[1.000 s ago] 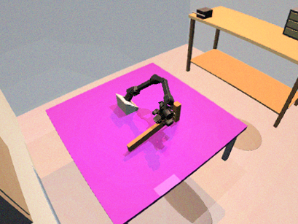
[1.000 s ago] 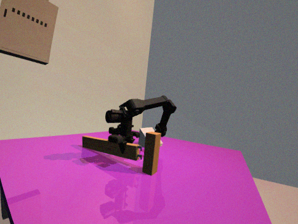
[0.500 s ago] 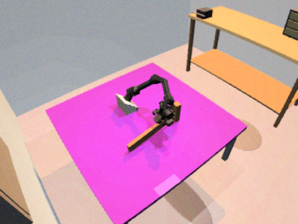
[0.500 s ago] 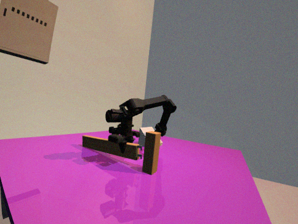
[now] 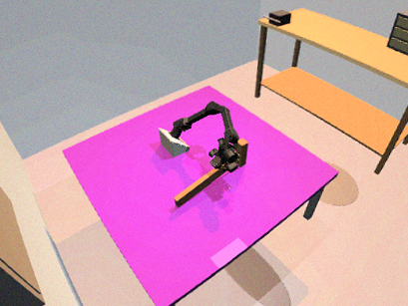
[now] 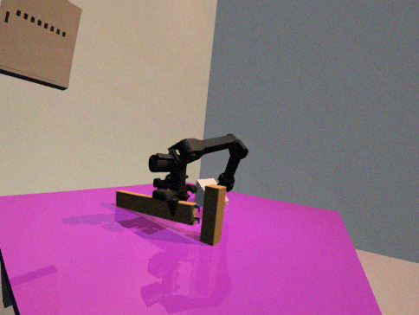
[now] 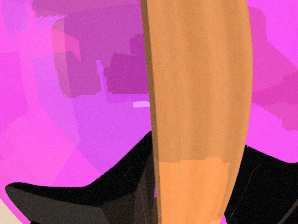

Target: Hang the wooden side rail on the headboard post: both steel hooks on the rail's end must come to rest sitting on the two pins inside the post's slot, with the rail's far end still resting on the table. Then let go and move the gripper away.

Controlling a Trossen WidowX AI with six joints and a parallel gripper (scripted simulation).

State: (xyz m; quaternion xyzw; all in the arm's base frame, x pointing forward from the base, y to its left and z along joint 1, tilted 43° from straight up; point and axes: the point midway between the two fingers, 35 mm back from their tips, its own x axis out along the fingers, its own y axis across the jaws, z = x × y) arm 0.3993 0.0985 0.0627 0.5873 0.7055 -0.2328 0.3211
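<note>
Now: gripper tip 15 cm to the right of the headboard post, 4 cm below it and 2 cm past it.
</note>
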